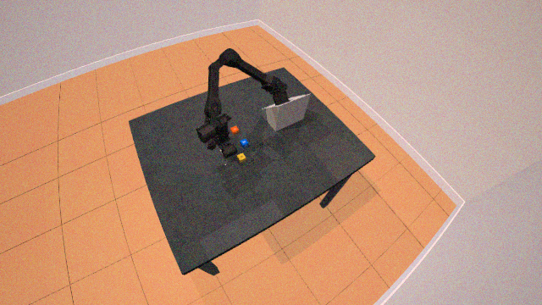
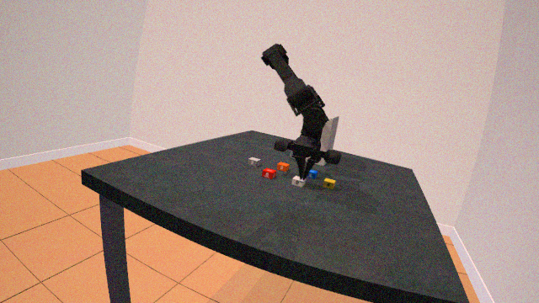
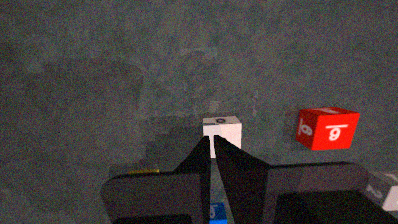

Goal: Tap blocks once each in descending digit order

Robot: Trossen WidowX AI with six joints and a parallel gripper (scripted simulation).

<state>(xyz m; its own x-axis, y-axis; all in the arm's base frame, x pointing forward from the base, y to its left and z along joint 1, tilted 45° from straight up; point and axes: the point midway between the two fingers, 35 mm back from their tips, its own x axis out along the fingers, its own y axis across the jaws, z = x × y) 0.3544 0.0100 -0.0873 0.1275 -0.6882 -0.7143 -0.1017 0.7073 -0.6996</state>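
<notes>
Right now my gripper tip is 1 cm to the left of the white block and 1 cm above it. From my gripper tip the other things lie so: yellow block (7 cm to the left, 6 cm behind, 1 cm below); then red block (10 cm to the right, 1 cm below, 1 cm ahead); then blue block (11 cm behind, 1 cm to the right, 1 cm below).
</notes>
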